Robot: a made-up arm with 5 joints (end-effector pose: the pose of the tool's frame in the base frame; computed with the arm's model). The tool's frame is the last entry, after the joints.
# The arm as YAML. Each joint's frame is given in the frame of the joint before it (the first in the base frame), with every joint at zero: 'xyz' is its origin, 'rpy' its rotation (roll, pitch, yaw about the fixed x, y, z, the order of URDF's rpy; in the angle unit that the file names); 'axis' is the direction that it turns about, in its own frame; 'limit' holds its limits. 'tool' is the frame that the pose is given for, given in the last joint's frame.
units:
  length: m
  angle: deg
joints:
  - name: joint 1
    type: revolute
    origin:
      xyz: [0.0, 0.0, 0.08]
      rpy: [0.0, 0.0, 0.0]
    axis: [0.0, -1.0, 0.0]
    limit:
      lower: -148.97
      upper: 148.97
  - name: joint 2
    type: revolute
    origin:
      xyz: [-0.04, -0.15, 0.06]
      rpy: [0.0, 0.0, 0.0]
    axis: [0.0, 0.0, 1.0]
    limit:
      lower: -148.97
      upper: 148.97
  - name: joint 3
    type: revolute
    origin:
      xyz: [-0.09, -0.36, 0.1]
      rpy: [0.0, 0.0, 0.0]
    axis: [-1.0, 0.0, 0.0]
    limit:
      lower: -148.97
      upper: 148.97
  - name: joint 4
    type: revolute
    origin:
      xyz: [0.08, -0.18, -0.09]
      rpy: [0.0, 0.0, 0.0]
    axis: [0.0, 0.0, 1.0]
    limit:
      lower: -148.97
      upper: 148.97
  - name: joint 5
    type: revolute
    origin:
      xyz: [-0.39, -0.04, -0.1]
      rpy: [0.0, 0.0, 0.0]
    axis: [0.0, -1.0, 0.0]
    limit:
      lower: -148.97
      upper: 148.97
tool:
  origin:
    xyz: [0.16, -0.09, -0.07]
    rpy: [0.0, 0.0, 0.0]
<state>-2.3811 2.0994 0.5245 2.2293 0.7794</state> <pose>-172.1 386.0 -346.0 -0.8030 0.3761 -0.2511 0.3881</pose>
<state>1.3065 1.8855 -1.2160 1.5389 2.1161</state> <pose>509.6 122.2 409.8 0.8372 0.1007 0.5253 0.1137</pose>
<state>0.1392 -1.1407 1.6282 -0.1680 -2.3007</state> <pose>-879.3 116.5 351.7 -0.1715 -0.6406 0.7472 0.0435</pose>
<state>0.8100 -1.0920 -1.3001 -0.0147 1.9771</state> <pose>-316.5 9.2 -451.6 -0.2030 0.7214 0.6354 0.1862</pose>
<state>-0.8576 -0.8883 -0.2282 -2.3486 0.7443</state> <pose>-100.4 -357.0 267.1 0.6535 -0.0731 0.7516 0.0515</pose>
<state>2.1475 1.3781 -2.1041 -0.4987 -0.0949</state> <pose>-86.6 -431.5 -51.3 0.0330 -0.0209 0.5540 0.8316</pose>
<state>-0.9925 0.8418 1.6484 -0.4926 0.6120</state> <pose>389.4 -680.2 146.7 -0.3160 -0.3195 0.4965 0.7426</pose>
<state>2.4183 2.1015 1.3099 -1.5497 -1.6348</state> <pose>-290.6 34.2 612.2 -0.2616 -0.8361 0.0428 0.4802</pose>
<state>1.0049 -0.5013 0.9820 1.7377 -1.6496</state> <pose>-596.7 -1115.1 50.8 -0.5456 0.6301 -0.0763 0.5472</pose>
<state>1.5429 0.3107 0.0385 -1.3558 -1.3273</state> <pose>203.9 -383.1 -128.8 0.4927 -0.1074 -0.0803 0.8598</pose>
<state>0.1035 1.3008 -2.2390 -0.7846 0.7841</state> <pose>58.6 -454.3 237.9 0.4646 0.5209 -0.0464 0.7146</pose>
